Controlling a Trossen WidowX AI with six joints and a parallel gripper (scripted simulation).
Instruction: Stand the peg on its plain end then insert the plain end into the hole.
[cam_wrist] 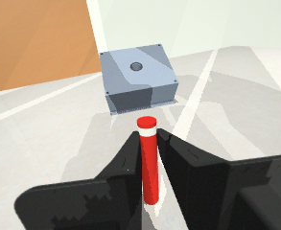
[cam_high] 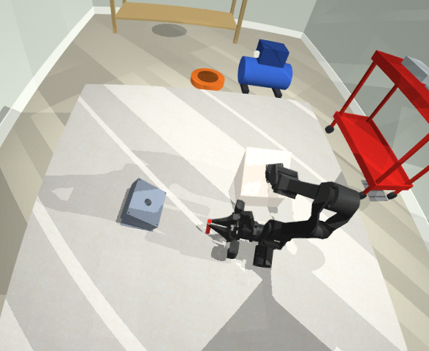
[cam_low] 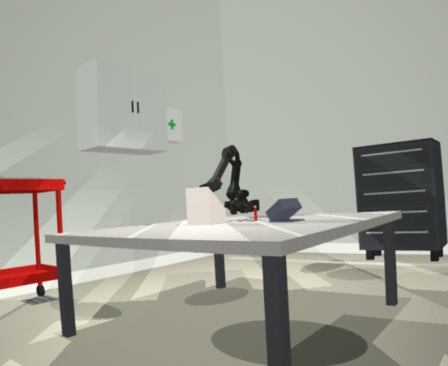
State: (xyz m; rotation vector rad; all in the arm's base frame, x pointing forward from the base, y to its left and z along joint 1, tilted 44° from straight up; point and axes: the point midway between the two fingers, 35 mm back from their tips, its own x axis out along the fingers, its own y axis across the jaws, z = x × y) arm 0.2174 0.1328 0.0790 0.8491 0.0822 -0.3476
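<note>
The peg is 1 cm below my gripper tip. The rest, counted from my gripper tip: grey-blue sloped panel: 20 cm ahead, 8 cm to the right, 1 cm below.
</note>
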